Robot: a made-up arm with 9 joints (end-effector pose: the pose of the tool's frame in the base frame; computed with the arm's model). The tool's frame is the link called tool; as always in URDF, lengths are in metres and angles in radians. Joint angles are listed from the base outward.
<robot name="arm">
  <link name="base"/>
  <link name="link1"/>
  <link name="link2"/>
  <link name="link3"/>
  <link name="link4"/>
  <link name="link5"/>
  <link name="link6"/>
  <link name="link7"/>
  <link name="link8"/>
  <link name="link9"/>
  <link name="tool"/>
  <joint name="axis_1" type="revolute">
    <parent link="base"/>
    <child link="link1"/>
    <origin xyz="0.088 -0.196 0.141" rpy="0 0 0"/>
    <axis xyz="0 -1 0"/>
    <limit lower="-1.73" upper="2.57" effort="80" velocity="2"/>
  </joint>
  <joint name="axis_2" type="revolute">
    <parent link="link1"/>
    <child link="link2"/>
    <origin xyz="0.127 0.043 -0.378" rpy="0 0 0"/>
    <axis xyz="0 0 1"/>
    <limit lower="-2.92" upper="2.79" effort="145" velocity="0.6"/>
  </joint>
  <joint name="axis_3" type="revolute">
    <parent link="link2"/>
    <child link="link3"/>
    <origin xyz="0.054 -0.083 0.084" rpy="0 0 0"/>
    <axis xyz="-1 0 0"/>
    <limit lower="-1.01" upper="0.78" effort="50" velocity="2.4"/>
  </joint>
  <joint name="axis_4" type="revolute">
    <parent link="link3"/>
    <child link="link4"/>
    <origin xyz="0.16 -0.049 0.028" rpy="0 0 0"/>
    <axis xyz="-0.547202 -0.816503 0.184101"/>
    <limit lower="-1.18" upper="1.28" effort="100" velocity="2.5"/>
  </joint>
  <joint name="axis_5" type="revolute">
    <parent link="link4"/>
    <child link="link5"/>
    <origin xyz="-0.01 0.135 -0.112" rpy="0 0 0"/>
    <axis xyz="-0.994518 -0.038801 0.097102"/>
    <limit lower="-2.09" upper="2.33" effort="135" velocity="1.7"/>
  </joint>
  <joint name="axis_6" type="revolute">
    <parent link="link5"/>
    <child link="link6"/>
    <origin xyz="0.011 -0.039 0.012" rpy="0 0 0"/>
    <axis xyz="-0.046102 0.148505 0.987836"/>
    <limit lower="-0.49" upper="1.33" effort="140" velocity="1"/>
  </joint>
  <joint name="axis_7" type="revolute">
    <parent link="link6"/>
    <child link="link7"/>
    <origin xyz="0.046 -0.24 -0.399" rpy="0 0 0"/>
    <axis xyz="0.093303 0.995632 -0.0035"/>
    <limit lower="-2.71" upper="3.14" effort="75" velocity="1.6"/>
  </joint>
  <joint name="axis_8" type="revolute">
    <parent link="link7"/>
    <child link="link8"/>
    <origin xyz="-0.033 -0.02 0.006" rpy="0 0 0"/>
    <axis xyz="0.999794 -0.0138 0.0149"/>
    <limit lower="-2.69" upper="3.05" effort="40" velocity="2.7"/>
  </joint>
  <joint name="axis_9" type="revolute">
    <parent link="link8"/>
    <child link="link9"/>
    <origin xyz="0.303 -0.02 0.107" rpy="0 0 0"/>
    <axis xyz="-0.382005 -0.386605 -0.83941"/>
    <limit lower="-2.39" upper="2.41" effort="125" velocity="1.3"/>
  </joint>
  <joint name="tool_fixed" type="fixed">
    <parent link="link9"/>
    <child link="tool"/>
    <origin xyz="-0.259 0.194 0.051" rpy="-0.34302 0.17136 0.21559"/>
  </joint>
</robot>
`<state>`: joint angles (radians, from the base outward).
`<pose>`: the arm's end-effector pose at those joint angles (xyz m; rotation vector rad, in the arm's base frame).
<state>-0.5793 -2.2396 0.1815 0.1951 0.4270 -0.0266 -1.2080 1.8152 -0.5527</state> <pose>-0.6173 0.0099 0.2037 -0.4209 0.0914 0.0459</pose>
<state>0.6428 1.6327 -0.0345 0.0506 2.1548 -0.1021 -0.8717 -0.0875 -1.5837</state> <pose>-0.0076 -0.1063 0.1556 2.5297 0.3503 -0.0829</pose>
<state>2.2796 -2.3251 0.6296 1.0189 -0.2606 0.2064 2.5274 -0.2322 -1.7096</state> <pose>1.0160 -0.4190 -0.4934 2.1859 -0.6481 2.0938</pose>
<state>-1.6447 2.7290 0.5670 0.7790 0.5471 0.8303 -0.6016 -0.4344 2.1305</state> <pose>-0.3110 0.1916 0.8132 1.8266 -0.6367 -1.2180</pose>
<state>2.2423 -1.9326 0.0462 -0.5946 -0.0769 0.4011 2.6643 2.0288 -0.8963</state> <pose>0.7823 -0.0806 0.3941 -2.3251 -0.8621 -1.1918</pose>
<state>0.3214 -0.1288 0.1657 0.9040 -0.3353 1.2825 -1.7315 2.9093 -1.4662</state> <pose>0.9763 -0.0727 -0.1992 -1.0557 -0.6277 -1.0484</pose>
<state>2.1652 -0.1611 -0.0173 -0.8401 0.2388 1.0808 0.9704 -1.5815 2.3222</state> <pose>1.0356 0.1622 0.8352 0.6074 2.5187 0.7449</pose>
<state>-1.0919 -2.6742 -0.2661 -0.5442 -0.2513 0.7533 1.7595 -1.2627 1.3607</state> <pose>-0.4759 -0.2253 -0.6940 -1.1946 1.6321 -0.7668</pose>
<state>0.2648 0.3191 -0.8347 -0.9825 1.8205 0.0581 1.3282 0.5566 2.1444</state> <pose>0.9222 -0.3263 -0.7301 -2.1133 -0.1028 -0.6223</pose>
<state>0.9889 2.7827 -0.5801 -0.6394 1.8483 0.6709 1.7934 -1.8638 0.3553</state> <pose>0.2717 0.4201 -0.0170 0.3149 0.1510 0.8789</pose>
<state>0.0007 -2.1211 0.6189 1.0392 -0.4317 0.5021 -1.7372 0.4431 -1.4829</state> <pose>-0.6346 -0.4445 0.1125 -1.1428 0.5669 1.3831</pose>
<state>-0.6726 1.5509 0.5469 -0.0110 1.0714 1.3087 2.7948 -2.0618 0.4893</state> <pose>0.2692 0.3106 -0.1596 0.7929 -0.6479 -0.2362</pose>
